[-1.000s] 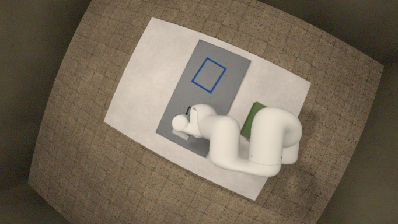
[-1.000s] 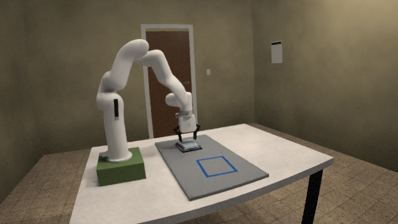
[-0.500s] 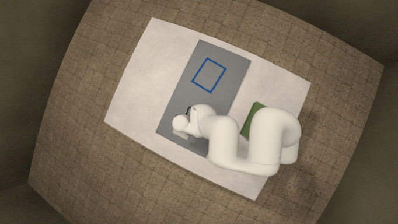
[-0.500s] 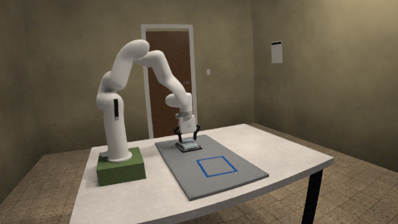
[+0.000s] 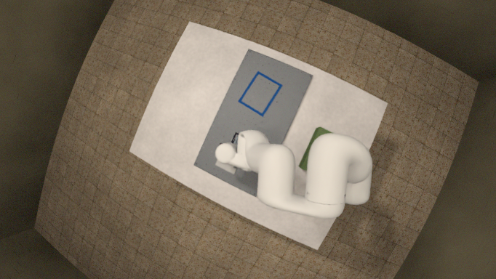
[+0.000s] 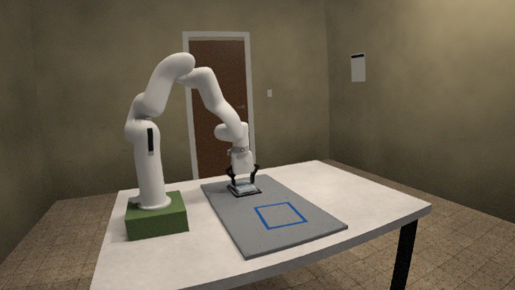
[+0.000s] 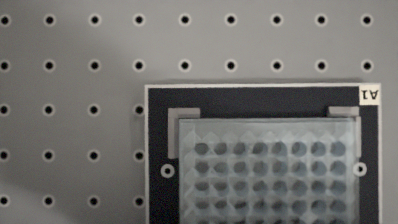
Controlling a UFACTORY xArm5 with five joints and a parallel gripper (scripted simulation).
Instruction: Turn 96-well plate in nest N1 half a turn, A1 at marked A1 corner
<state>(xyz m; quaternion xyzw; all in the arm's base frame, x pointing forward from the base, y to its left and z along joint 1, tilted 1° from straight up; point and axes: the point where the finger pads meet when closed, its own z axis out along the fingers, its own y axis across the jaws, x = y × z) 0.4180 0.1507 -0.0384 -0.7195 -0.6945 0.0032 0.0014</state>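
The 96-well plate lies 20 mm below my hand. From my hand the other things lie so: plate nest 30 mm below.
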